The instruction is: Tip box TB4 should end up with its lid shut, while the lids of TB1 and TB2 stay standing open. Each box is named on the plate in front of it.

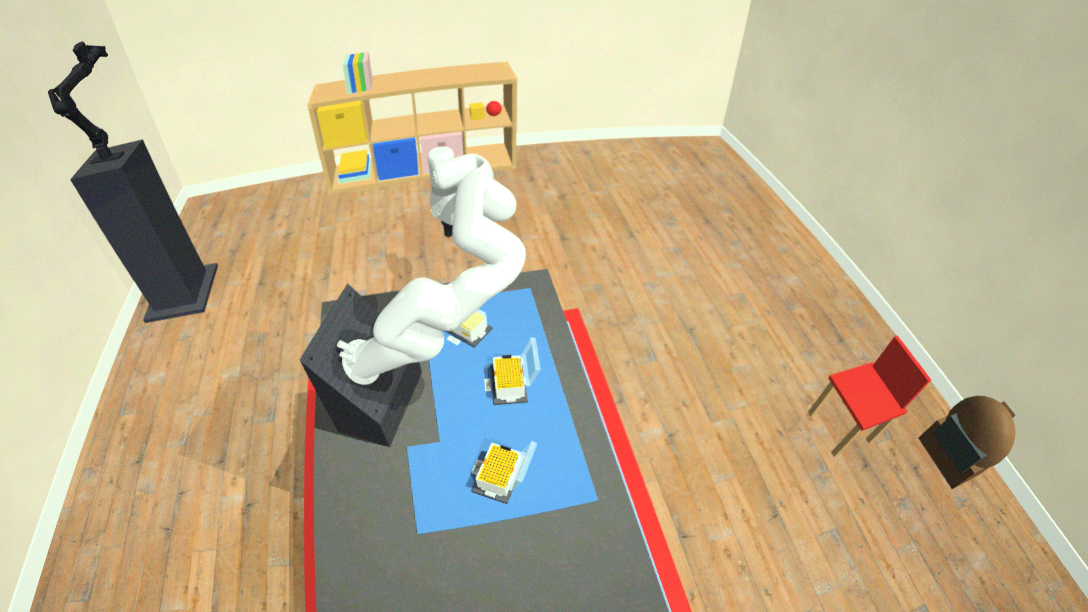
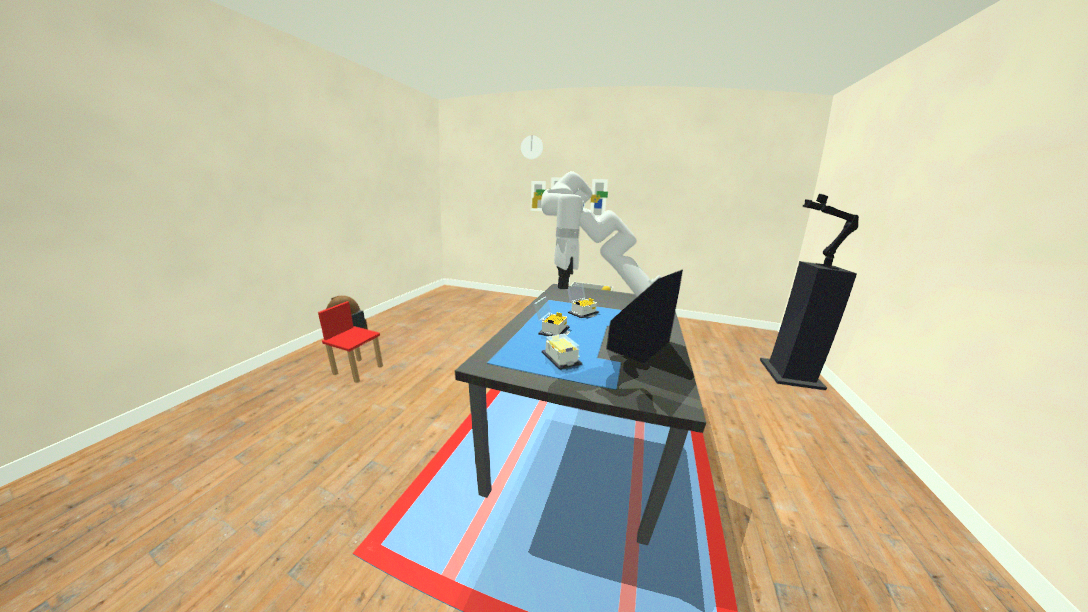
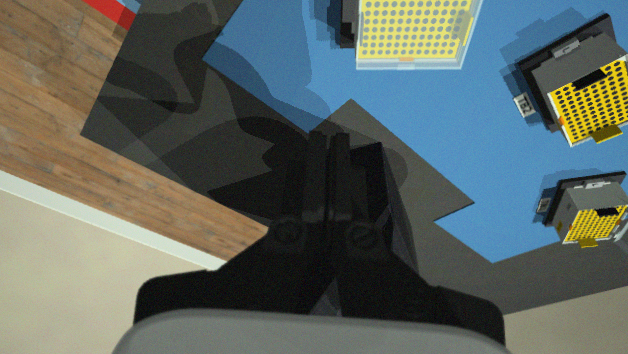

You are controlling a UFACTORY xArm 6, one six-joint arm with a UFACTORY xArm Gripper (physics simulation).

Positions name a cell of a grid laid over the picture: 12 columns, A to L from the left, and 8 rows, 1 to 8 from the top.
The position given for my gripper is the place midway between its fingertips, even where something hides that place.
Labels:
My gripper shows in image 1 (E4), in image 2 (G4) and in image 3 (G4).

